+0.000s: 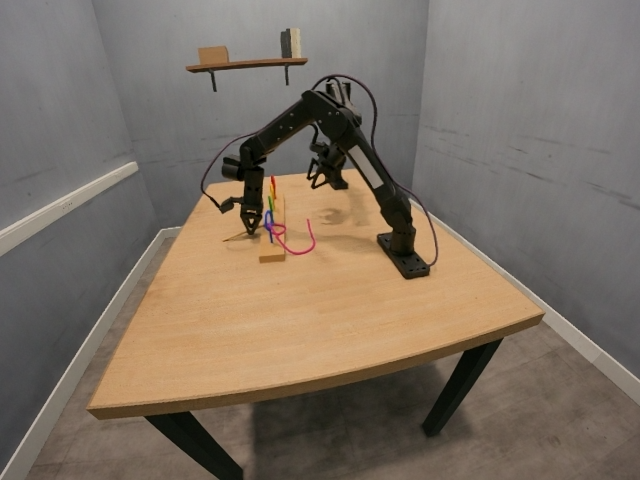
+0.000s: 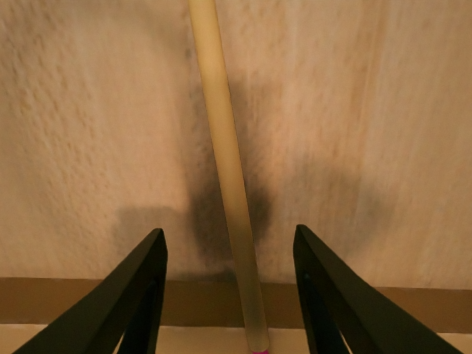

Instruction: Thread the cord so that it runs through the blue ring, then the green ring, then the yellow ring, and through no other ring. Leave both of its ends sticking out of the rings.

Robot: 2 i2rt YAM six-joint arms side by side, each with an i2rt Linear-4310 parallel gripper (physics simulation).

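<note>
The cord's pink part (image 1: 297, 253) lies in curves right of the wooden base and runs up to the blue ring (image 1: 266, 215), where it seems to pass through. Its stiff tan end (image 1: 231, 238) (image 2: 225, 135) sticks out on the left side of the base. The green ring (image 1: 270, 201) and yellow ring (image 1: 272, 191) stand farther back. My left gripper (image 1: 251, 230) (image 2: 230, 238) is partly open, its fingers on either side of the tan end without touching it. My right gripper (image 1: 311, 182) is open and empty, above the table at the back.
The wooden base (image 1: 272, 255) (image 2: 75, 302) carries the rings in a row, with a red ring (image 1: 273, 179) behind the yellow one. The left arm's mount (image 1: 408, 263) stands on the table (image 1: 310, 330) at the right. A wall shelf (image 1: 253, 64) hangs behind.
</note>
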